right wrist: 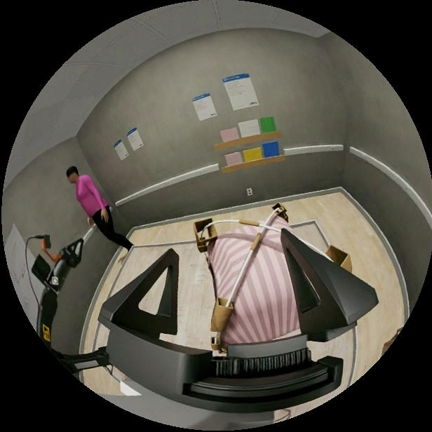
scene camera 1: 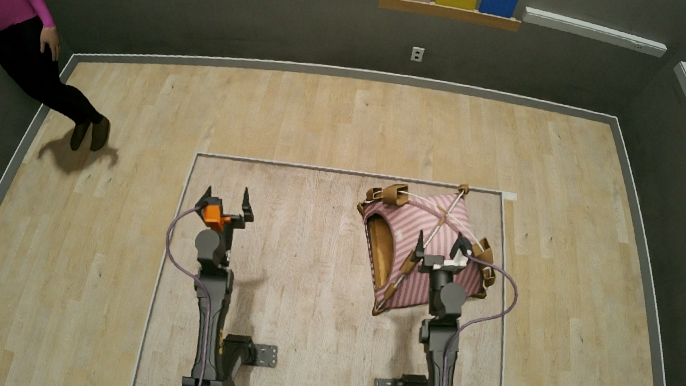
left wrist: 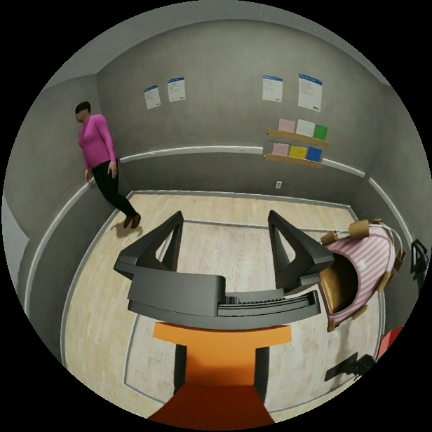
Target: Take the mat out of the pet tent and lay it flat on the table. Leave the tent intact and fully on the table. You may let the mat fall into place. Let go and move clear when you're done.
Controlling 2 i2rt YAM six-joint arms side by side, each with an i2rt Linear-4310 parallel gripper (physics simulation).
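The pink striped pet tent (scene camera 1: 415,225) (left wrist: 372,255) (right wrist: 260,295) stands upright on the right part of the table (scene camera 1: 310,240), with crossed white poles and brown corner pieces. Its arched opening faces left in scene camera 1. The tan-brown mat (scene camera 1: 381,250) (left wrist: 332,287) shows inside through the opening; its far part is hidden by the tent. My left gripper (scene camera 1: 227,192) (left wrist: 224,213) is open and empty, above the table to the left of the tent. My right gripper (scene camera 1: 440,237) (right wrist: 223,244) is open and empty, over the front right part of the tent.
The table's raised back edge (scene camera 1: 300,165) runs just behind the tent, and its right edge (scene camera 1: 503,250) is close beside the tent. A person (scene camera 1: 65,100) (left wrist: 100,150) (right wrist: 90,197) stands beyond the table at the far left.
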